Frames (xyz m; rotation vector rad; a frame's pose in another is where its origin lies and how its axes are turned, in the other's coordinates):
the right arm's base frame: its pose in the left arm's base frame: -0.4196 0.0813 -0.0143 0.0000 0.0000 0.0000
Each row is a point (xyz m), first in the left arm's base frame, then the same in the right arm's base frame.
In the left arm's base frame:
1: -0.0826 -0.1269 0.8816
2: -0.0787 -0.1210 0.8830
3: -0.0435 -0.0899 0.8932
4: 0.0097 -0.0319 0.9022
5: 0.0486 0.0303 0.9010
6: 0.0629 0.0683 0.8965
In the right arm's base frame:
1: 0.3370 -0.2082 0.8959
2: 0.3409 -0.2023 0.8973
3: 0.3761 -0.1712 0.9075
4: 0.4293 -0.1132 0.9165
5: 0.4682 -0.0510 0.9153
6: 0.4825 -0.0130 0.9108

